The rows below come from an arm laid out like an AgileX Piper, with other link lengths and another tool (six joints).
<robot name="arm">
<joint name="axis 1" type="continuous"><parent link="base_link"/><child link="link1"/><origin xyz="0.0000 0.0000 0.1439" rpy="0.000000 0.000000 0.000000"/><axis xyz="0 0 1"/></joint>
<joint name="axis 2" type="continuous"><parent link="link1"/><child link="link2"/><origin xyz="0.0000 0.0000 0.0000" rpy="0.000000 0.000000 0.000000"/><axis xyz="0 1 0"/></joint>
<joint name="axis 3" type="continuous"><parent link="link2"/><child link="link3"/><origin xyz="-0.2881 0.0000 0.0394" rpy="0.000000 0.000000 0.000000"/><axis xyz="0 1 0"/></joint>
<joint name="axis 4" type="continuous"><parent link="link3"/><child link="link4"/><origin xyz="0.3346 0.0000 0.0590" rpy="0.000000 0.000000 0.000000"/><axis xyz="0.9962 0 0.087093"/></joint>
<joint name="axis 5" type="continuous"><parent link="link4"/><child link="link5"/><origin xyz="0.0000 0.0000 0.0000" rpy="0.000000 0.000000 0.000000"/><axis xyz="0 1 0"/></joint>
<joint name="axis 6" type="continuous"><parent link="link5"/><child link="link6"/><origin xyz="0.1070 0.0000 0.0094" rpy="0.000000 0.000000 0.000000"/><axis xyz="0.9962 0 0.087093"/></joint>
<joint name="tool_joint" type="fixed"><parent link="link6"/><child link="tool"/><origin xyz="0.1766 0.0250 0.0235" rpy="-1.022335 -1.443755 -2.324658"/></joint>
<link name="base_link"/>
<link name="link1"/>
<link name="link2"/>
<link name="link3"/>
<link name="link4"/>
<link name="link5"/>
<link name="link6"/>
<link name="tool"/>
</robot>
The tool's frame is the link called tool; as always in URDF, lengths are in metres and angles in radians. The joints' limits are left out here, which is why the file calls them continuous.
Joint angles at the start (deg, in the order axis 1, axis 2, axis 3, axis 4, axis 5, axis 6):
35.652, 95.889, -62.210, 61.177, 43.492, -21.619
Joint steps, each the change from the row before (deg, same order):
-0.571, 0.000, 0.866, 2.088, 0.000, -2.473
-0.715, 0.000, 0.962, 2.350, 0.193, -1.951
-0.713, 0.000, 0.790, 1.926, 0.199, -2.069
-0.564, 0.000, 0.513, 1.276, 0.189, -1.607
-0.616, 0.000, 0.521, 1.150, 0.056, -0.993
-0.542, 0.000, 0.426, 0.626, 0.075, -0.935
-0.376, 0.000, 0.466, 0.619, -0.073, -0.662
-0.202, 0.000, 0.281, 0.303, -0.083, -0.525
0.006, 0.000, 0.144, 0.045, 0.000, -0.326
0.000, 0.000, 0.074, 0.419, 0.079, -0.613
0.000, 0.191, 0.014, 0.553, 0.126, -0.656
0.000, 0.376, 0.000, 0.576, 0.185, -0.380
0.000, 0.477, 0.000, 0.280, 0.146, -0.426
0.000, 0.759, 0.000, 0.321, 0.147, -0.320
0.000, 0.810, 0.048, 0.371, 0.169, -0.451
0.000, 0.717, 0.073, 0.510, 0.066, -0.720
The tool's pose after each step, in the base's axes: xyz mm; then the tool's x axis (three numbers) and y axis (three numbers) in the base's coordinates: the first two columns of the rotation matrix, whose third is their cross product. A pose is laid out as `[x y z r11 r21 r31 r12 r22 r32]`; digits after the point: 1 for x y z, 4 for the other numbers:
[319.9 455.6 126.8 0.9739 0.1115 0.1977 0.2109 -0.7666 -0.6066]
[321.4 453.2 126.0 0.9767 0.0989 0.1905 0.1981 -0.7569 -0.6227]
[323.4 450.5 125.5 0.9774 0.0910 0.1910 0.1937 -0.7483 -0.6344]
[325.2 448.2 125.3 0.9770 0.0869 0.1946 0.1938 -0.7421 -0.6416]
[328.2 445.2 124.6 0.9785 0.0750 0.1919 0.1838 -0.7385 -0.6487]
[330.5 442.0 123.2 0.9786 0.0697 0.1934 0.1812 -0.7372 -0.6509]
[332.1 439.5 121.3 0.9794 0.0627 0.1920 0.1751 -0.7369 -0.6530]
[332.9 438.0 120.0 0.9792 0.0604 0.1937 0.1746 -0.7371 -0.6528]
[332.1 437.7 119.0 0.9786 0.0635 0.1957 0.1782 -0.7373 -0.6516]
[331.6 438.3 119.7 0.9777 0.0659 0.1996 0.1830 -0.7340 -0.6541]
[331.3 439.2 119.7 0.9773 0.0678 0.2008 0.1858 -0.7302 -0.6575]
[330.9 440.2 118.2 0.9785 0.0676 0.1950 0.1822 -0.7272 -0.6618]
[330.2 440.7 114.9 0.9791 0.0711 0.1906 0.1817 -0.7269 -0.6622]
[329.5 441.1 109.3 0.9809 0.0735 0.1802 0.1762 -0.7282 -0.6623]
[328.4 441.5 103.0 0.9825 0.0769 0.1695 0.1714 -0.7294 -0.6623]
[327.7 441.9 97.7 0.9833 0.0799 0.1637 0.1696 -0.7296 -0.6625]

